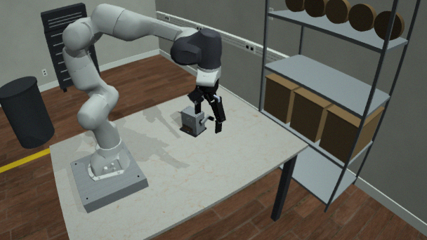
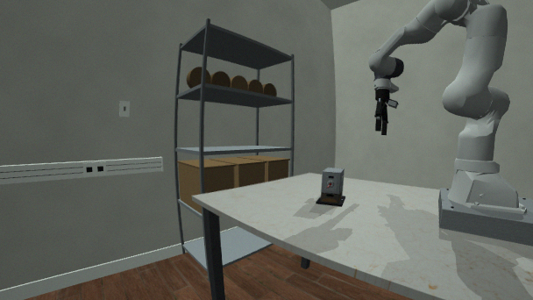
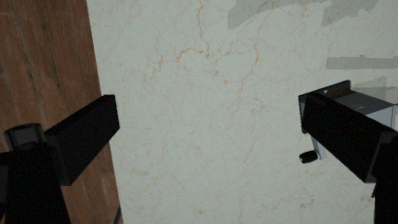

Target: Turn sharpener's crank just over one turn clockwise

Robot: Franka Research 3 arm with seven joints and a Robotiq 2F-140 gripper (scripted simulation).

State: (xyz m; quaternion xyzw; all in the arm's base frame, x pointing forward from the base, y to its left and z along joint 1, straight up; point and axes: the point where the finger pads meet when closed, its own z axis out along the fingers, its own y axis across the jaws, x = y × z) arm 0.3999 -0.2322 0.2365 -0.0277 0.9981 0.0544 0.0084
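The crank is 260 mm to the left of my hand, 200 mm below it and 160 mm ahead of it.
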